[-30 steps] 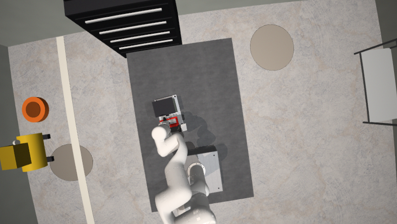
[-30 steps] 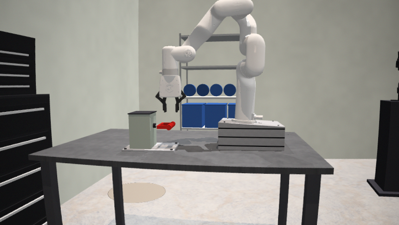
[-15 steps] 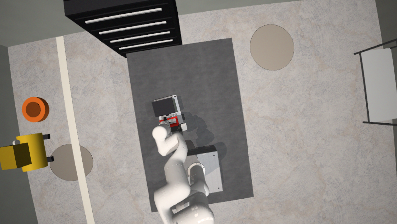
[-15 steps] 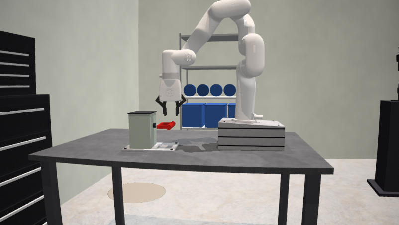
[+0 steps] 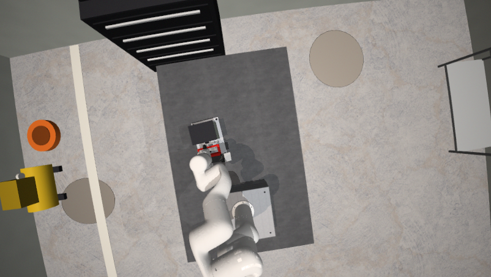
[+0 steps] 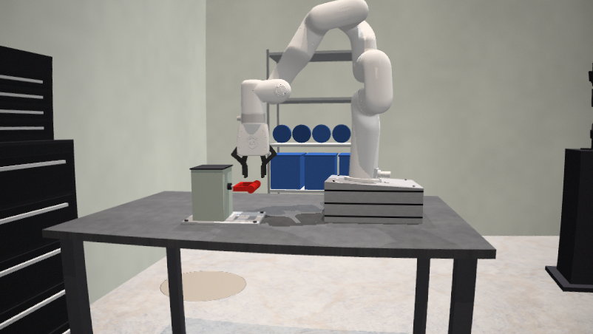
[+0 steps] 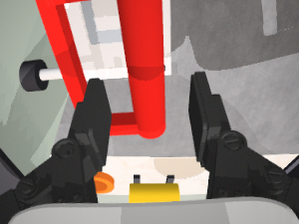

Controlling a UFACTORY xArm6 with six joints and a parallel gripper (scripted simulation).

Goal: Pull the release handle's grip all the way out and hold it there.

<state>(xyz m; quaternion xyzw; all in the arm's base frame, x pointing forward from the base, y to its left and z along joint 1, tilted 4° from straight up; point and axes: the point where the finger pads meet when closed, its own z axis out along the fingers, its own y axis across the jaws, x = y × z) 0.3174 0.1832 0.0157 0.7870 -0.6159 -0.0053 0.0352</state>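
Now: the red release handle grip 5 cm below my hand, 5 cm ahead of it and 1 cm to the left of it.
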